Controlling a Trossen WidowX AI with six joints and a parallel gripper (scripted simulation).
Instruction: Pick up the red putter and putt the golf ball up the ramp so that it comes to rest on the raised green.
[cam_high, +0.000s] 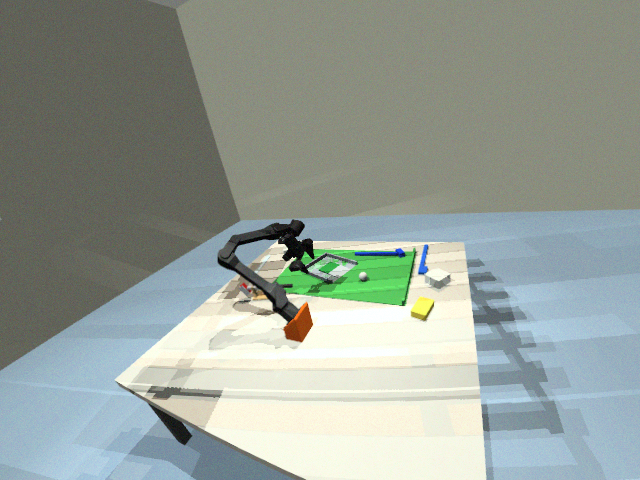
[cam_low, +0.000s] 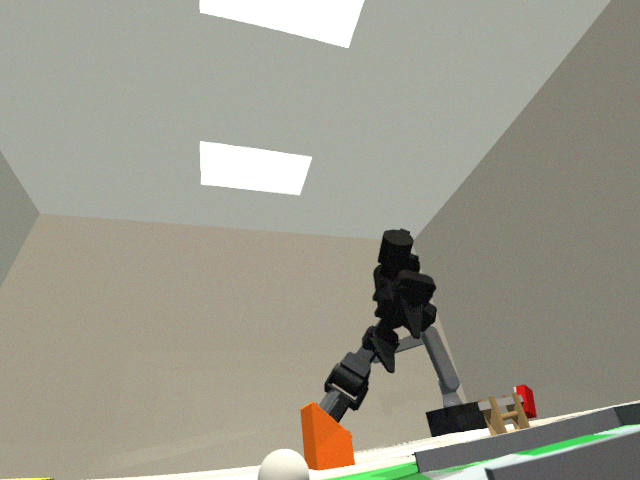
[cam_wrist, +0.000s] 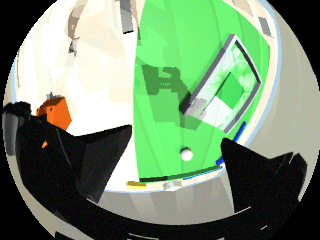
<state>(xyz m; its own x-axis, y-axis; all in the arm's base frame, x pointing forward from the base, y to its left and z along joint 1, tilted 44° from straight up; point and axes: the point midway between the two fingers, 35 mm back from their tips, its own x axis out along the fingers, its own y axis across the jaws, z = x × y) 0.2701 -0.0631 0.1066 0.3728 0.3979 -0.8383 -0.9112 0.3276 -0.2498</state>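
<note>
Now: the wooden rack 270 mm to the left of my gripper tip, 110 mm below it and 70 mm behind it. Also, from my gripper tip: blue putter: 350 mm ahead, 290 mm to the right, 130 mm below; then white golf ball: 230 mm to the right, 120 mm below, 90 mm ahead; then green mat: 180 mm ahead, 140 mm below, 100 mm to the right.
</note>
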